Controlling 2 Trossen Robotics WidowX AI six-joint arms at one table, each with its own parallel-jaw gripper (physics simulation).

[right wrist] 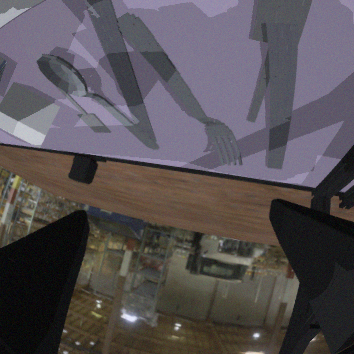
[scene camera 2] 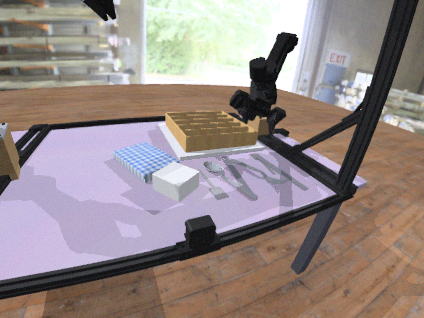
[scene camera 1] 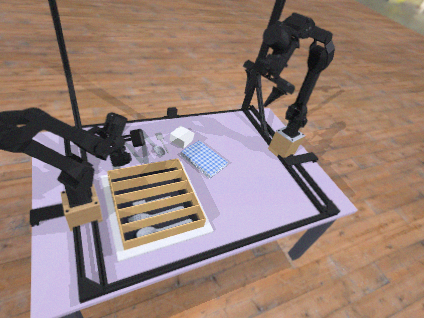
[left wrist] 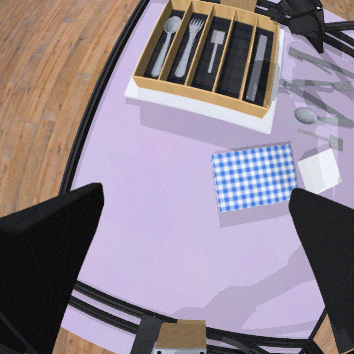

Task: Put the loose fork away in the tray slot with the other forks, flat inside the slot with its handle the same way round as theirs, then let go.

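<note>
The loose fork lies on the table beside the tray, among other loose utensils. In the right wrist view its tines point down. The wooden tray has several slots. A fork lies in its second slot from the left in the left wrist view, tines at the far end and handle toward the near wall. My right gripper is open and empty, above the table near the loose utensils, apart from the fork. My left gripper is open and empty, high and far from the fork.
A loose spoon, a small spatula and knives lie near the fork. A white block and a blue checked cloth are beside them. A dark frame edges the table.
</note>
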